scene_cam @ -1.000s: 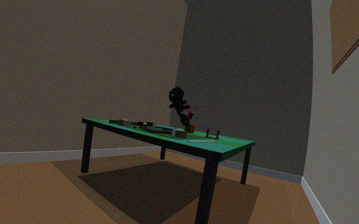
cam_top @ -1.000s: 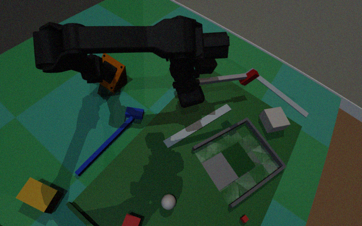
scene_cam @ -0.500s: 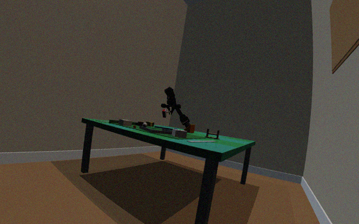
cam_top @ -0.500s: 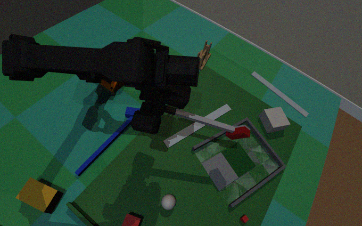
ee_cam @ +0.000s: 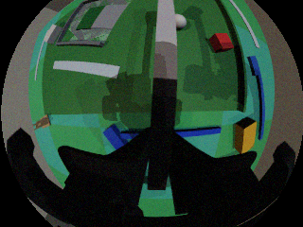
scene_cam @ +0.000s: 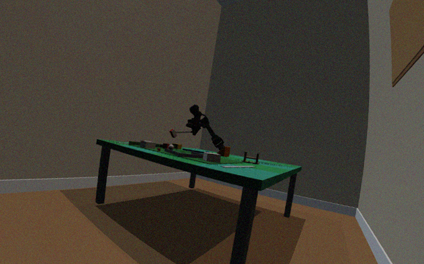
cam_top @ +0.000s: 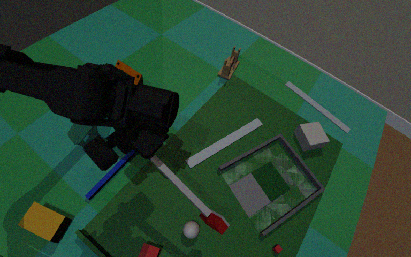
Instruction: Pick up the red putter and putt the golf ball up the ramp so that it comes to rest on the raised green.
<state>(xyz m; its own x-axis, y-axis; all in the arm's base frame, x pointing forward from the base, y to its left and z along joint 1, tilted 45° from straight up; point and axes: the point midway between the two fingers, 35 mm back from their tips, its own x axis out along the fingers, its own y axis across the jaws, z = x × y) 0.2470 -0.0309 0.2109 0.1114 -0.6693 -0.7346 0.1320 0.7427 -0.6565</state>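
Right now the red putter is 120 mm ahead of my gripper tip, 10 mm to the right of it and 10 mm above it. The rest, counted from my gripper tip: white golf ball: 200 mm ahead, 60 mm to the right, 120 mm below; yellow block: 100 mm behind, 250 mm to the right, 120 mm below; wooden stand: 30 mm behind, 520 mm to the left, 110 mm below.
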